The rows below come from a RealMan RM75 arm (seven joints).
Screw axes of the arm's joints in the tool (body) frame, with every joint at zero. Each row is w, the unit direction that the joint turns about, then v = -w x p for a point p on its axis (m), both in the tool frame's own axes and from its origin. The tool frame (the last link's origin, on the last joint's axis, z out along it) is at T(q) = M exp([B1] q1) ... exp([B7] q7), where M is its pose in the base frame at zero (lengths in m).
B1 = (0, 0, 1, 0, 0, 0)
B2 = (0, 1, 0, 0.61, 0, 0)
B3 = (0, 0, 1, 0, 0, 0)
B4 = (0, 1, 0, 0.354, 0, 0)
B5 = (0, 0, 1, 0, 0, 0)
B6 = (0, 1, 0, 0.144, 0, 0)
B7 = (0, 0, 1, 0, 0, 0)
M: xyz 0 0 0.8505 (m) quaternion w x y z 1 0 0 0
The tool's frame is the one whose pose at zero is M.
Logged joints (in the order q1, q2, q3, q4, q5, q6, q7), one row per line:
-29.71, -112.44, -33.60, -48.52, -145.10, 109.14, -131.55
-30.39, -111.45, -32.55, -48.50, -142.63, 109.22, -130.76
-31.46, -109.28, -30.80, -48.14, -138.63, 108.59, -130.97
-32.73, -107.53, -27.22, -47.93, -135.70, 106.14, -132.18
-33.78, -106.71, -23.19, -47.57, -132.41, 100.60, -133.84
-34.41, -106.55, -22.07, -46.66, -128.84, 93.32, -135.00
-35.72, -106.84, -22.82, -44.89, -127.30, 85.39, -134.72
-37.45, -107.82, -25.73, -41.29, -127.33, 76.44, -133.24
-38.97, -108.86, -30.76, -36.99, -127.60, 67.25, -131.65
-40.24, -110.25, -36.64, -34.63, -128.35, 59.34, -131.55
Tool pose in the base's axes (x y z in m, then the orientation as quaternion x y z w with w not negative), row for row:
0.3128, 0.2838, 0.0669, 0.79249, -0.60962, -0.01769, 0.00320
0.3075, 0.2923, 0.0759, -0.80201, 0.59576, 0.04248, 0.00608
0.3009, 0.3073, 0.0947, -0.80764, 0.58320, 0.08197, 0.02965
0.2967, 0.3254, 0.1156, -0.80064, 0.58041, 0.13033, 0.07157
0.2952, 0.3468, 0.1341, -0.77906, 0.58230, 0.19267, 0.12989
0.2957, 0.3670, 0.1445, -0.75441, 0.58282, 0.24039, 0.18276
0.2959, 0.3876, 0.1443, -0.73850, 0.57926, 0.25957, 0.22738
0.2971, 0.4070, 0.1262, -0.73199, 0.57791, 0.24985, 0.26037
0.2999, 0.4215, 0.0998, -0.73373, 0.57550, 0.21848, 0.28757
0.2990, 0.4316, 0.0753, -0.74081, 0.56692, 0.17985, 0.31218
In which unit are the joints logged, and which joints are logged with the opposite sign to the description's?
The joints are logged in degrees. Opposite sign: q1, q2, q6, q7.
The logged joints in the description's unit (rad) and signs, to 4 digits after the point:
0.5185, 1.9624, -0.5864, -0.8468, -2.5325, -1.9049, 2.2960
0.5304, 1.9452, -0.5681, -0.8465, -2.4894, -1.9062, 2.2822
0.5491, 1.9073, -0.5376, -0.8402, -2.4195, -1.8953, 2.2859
0.5712, 1.8768, -0.4751, -0.8365, -2.3684, -1.8525, 2.3070
0.5896, 1.8624, -0.4047, -0.8303, -2.3110, -1.7558, 2.3359
0.6006, 1.8596, -0.3852, -0.8144, -2.2487, -1.6287, 2.3562
0.6234, 1.8647, -0.3983, -0.7835, -2.2218, -1.4903, 2.3513
0.6536, 1.8818, -0.4491, -0.7206, -2.2223, -1.3341, 2.3255
0.6802, 1.9000, -0.5369, -0.6456, -2.2270, -1.1737, 2.2977
0.7023, 1.9242, -0.6395, -0.6044, -2.2401, -1.0357, 2.2960

